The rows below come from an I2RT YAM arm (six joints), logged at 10 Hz.
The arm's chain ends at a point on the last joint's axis. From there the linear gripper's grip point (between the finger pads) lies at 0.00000 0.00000 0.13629 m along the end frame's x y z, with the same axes.
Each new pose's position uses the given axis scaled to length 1; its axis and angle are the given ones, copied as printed.
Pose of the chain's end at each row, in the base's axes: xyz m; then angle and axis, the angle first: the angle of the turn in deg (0 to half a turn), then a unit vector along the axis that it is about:
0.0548 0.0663 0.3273 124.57 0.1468 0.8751 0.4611
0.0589 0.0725 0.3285 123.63 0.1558 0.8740 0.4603
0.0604 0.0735 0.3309 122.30 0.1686 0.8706 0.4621
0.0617 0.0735 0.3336 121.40 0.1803 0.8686 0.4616
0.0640 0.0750 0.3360 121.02 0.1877 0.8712 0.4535
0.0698 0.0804 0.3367 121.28 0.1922 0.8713 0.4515
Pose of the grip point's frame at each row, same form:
0.1675 0.1360 0.2954 124.57 0.1468 0.8751 0.4611
0.1733 0.1400 0.2979 123.63 0.1558 0.8740 0.4603
0.1770 0.1382 0.3027 122.30 0.1686 0.8706 0.4621
0.1800 0.1356 0.3068 121.40 0.1803 0.8686 0.4616
0.1833 0.1347 0.3082 121.02 0.1877 0.8712 0.4535
0.1893 0.1395 0.3081 121.28 0.1922 0.8713 0.4515

